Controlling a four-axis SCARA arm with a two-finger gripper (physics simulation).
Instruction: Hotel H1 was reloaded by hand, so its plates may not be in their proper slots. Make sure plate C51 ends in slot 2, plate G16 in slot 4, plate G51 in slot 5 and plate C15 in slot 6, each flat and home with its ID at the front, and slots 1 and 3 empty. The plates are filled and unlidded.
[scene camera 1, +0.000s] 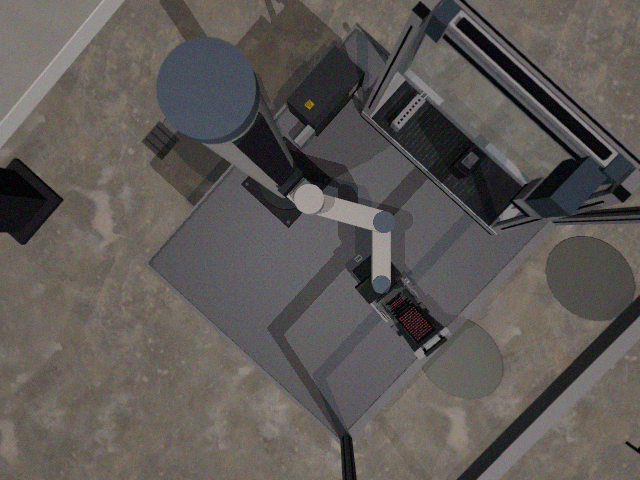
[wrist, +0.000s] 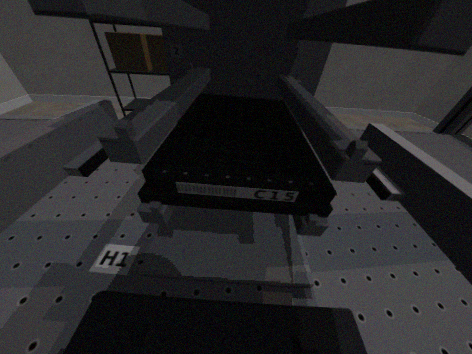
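Observation:
Plate C15 is dark, its ID facing front, and looks flat on the lowest visible ledges of hotel H1. A small 2 on the hotel's back panel is above its level. Ledges above it carry no plate in the lower part seen. My gripper is open, one finger on each side of C15, with gaps between its pads and the plate. In the scene view a plate with red wells lies high in the hotel; its ID cannot be read. C51, G16 and G51 cannot be identified.
The H1 label is on the perforated base, front left of the hotel. A framed enclosure stands at the upper right of the grey table. A black box with a yellow mark stands near the arm's column.

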